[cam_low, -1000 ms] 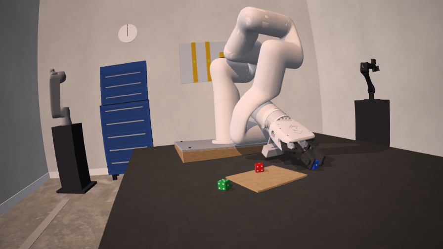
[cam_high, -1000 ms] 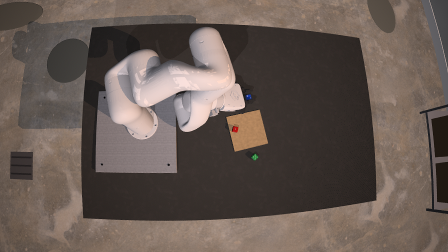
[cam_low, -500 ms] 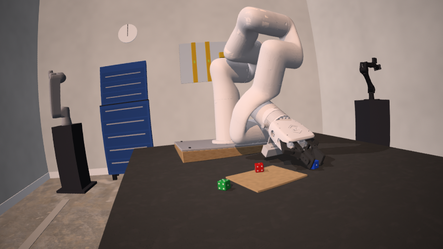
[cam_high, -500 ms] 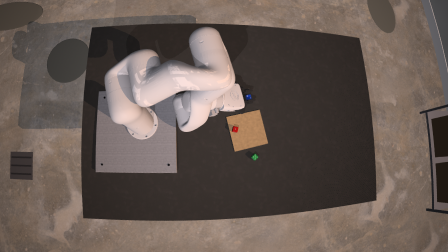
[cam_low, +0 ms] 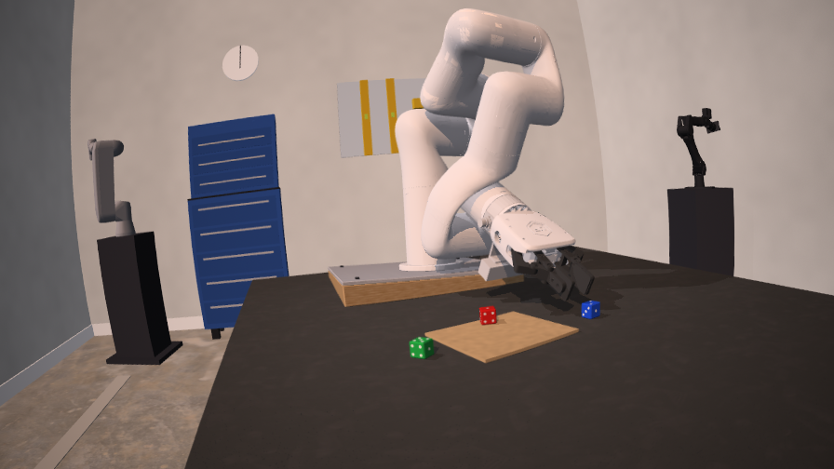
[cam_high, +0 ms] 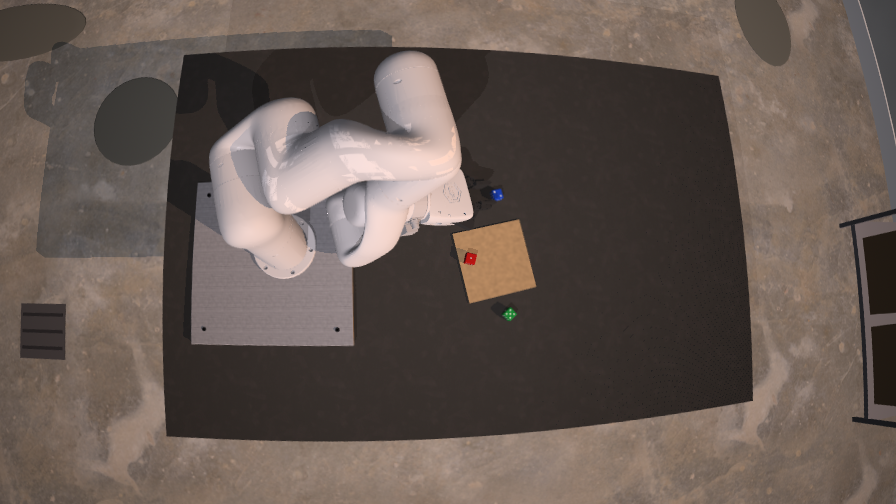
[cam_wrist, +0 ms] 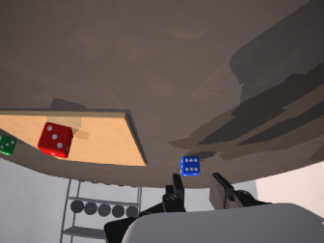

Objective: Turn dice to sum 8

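Right now my hand is 40 mm short of the blue die, 40 mm above it and 10 mm to the right of it. From my hand the other things lie so: tan mat 120 mm to the right, 50 mm ahead, 40 mm below; green die 220 mm to the right, 90 mm ahead, 40 mm below; red die 120 mm to the right, 30 mm below.
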